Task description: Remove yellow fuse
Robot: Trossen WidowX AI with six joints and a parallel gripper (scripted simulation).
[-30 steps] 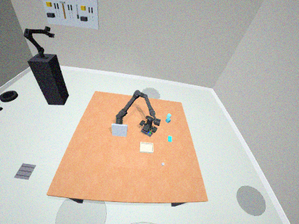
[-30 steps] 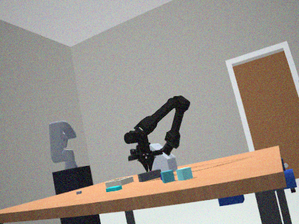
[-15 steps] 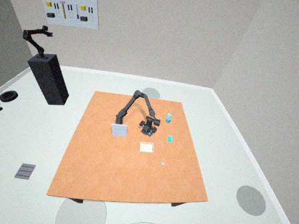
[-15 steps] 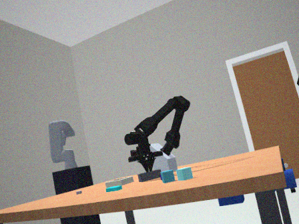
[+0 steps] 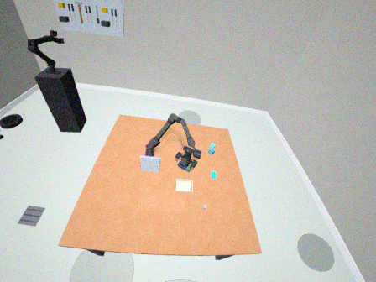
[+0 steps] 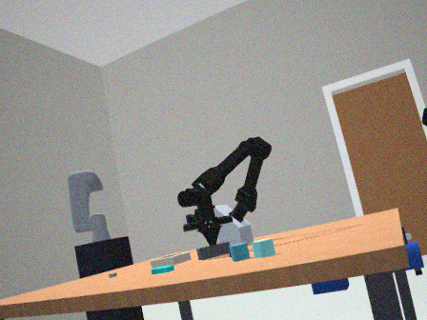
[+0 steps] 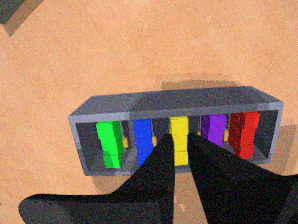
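Now: the blue fuse 20 mm ahead of my gripper tip, 10 mm to the right of it and 10 mm below it. Round my gripper tip: purple fuse 20 mm behind, 10 mm to the left, 10 mm below; then yellow fuse 10 mm below; then green fuse 30 mm ahead, 20 mm to the right, 10 mm below.
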